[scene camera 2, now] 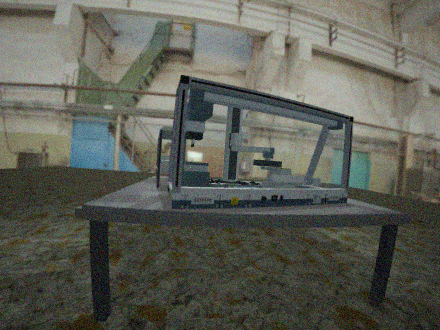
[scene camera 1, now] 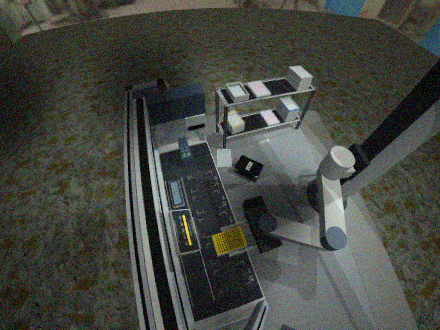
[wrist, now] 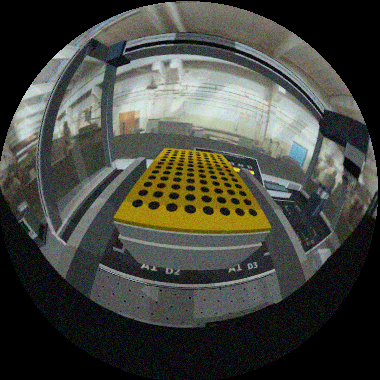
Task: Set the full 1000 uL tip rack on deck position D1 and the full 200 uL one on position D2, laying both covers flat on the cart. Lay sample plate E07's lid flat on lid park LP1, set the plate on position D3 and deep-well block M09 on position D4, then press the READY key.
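Observation:
My gripper (scene camera 1: 229, 242) (scene camera 2: 279, 175) (wrist: 193, 168) is shut on a yellow-topped tip rack (scene camera 1: 228, 239) (scene camera 2: 281, 177) (wrist: 192, 187) with rows of dark holes and a pale body. Its fingers clasp the two long sides. The rack is level, low over the front part of the dark deck (scene camera 1: 230, 290) (wrist: 311, 227). Labels D2 and D3 show beneath its near end in the wrist view; whether it touches the deck is unclear. The rack's volume marking cannot be read. A yellow-trimmed box (scene camera 1: 235, 121) and a blue-trimmed box (scene camera 1: 288, 109) stand on the cart's lower shelf. The READY key cannot be made out.
The two-shelf cart (scene camera 1: 225, 127) also holds pink-topped plates (scene camera 1: 260, 89) (scene camera 1: 270, 117), a tray-like box (scene camera 1: 237, 91) and a tall white block (scene camera 1: 300, 77). A black labelled block (scene camera 1: 248, 168) and a white piece (scene camera 1: 224, 157) lie beside the deck. A frame (scene camera 2: 270, 95) surrounds the deck.

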